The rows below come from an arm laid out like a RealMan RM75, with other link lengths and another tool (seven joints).
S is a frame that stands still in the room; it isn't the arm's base.
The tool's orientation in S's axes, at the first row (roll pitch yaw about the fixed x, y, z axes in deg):
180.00, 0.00, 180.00
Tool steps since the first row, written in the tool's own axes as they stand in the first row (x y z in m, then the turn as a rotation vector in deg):
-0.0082, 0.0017, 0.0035, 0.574, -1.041, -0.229
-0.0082, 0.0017, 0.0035, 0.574, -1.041, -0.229
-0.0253, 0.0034, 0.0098, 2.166, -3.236, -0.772
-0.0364, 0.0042, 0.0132, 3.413, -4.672, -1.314
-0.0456, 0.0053, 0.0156, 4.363, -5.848, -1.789
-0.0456, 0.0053, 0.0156, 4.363, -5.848, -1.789
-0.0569, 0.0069, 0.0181, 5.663, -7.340, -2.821
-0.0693, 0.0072, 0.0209, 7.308, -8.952, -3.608
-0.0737, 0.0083, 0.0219, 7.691, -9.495, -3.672
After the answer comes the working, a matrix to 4 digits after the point.
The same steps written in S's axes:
0.0082, 0.0017, -0.0035, -0.574, -1.041, 0.229
0.0082, 0.0017, -0.0035, -0.574, -1.041, 0.229
0.0253, 0.0034, -0.0098, -2.166, -3.236, 0.772
0.0364, 0.0042, -0.0132, -3.413, -4.672, 1.314
0.0456, 0.0053, -0.0156, -4.363, -5.848, 1.789
0.0456, 0.0053, -0.0156, -4.363, -5.848, 1.789
0.0569, 0.0069, -0.0181, -5.663, -7.340, 2.821
0.0693, 0.0072, -0.0209, -7.308, -8.952, 3.608
0.0737, 0.0083, -0.0219, -7.691, -9.495, 3.672

The tool's axes in the first row as the columns of a matrix, in S's axes (rounded; the answer above uses it unrounded):
-1.0000, 0.0000, 0.0000
0.0000, 1.0000, 0.0000
0.0000, 0.0000, -1.0000

